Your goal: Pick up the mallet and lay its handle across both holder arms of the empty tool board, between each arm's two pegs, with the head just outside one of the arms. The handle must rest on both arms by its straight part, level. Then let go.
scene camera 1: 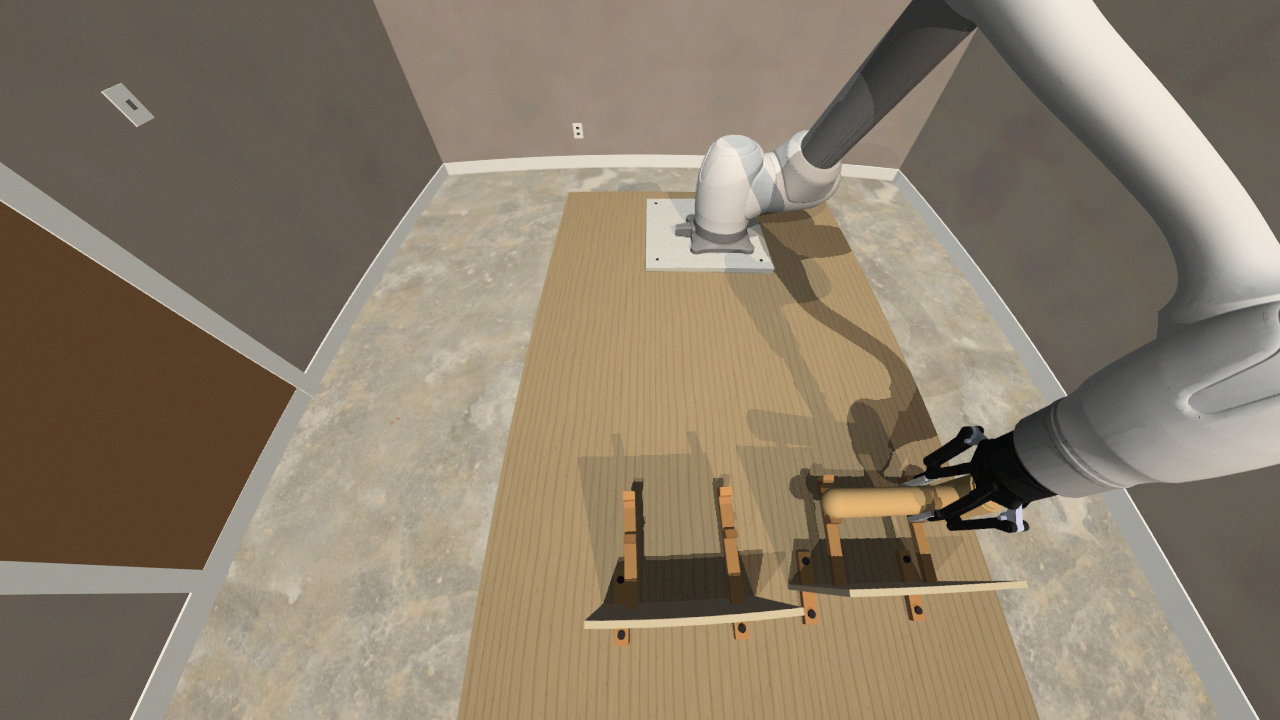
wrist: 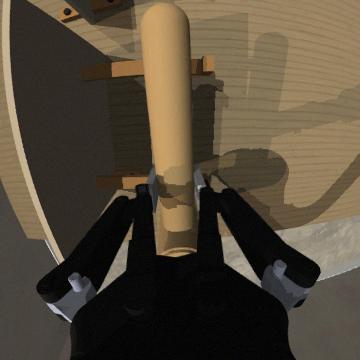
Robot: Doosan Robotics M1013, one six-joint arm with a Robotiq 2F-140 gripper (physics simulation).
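Frame: origin at the arm's base, x ahead, y left, z up, level; centimetres.
Where they show: gripper, between the fingertips: [wrist: 175, 175]; arm's base, origin of its link: [scene camera 1: 718, 235].
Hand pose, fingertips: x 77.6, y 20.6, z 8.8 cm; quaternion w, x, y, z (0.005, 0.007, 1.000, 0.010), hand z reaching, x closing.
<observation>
Each offset is from my fingertips to the top centre of the thing.
The light wooden mallet {dz +6.4, dx +0.0, dy -2.9 cm} [scene camera 1: 868, 502] [wrist: 169, 90] lies crosswise over the right tool board [scene camera 1: 939, 588] [wrist: 60, 125], its thick rounded end pointing left in the scene view. My gripper [scene camera 1: 917, 499] [wrist: 175, 175] is shut on the mallet, near the right holder arm [scene camera 1: 921, 550] [wrist: 117, 181]. The rounded end reaches past the left holder arm [scene camera 1: 834, 550] [wrist: 125, 68]. That arm's end peg {dz +0.2, dx -4.7, dy -13.3 cm} [scene camera 1: 827, 479] [wrist: 208, 64] stands on the mallet's far side from the board. The mallet looks about level; contact with the arms cannot be told. Its other end is partly hidden by the gripper.
A second tool board [scene camera 1: 698, 618] stands to the left, with two holder arms [scene camera 1: 630, 559] [scene camera 1: 732, 557] and no tool on them. Both boards stand on the wooden floor panel [scene camera 1: 626, 358]. The robot's base plate [scene camera 1: 662, 241] is at the back.
</observation>
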